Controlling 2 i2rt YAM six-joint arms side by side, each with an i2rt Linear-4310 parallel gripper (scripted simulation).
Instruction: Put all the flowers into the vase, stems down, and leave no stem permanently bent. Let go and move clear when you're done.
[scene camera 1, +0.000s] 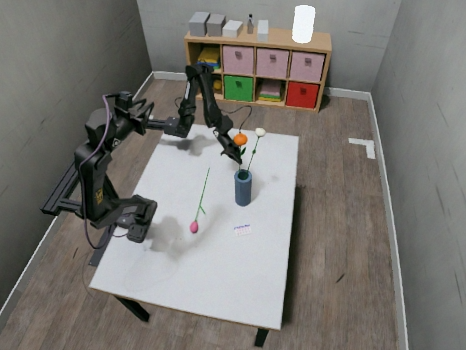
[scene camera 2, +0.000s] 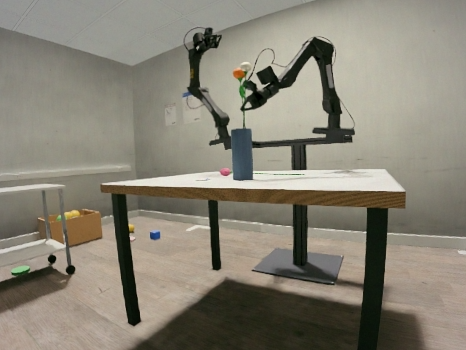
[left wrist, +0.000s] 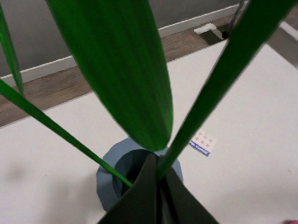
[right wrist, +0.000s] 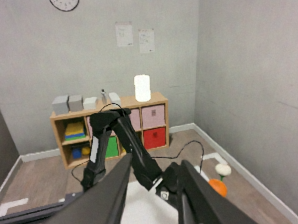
Scene:
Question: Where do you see the right gripper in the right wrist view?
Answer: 155, 164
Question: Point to a blue vase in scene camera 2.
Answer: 241, 139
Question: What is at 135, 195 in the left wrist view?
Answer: The left gripper.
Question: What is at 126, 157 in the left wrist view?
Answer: A blue vase.

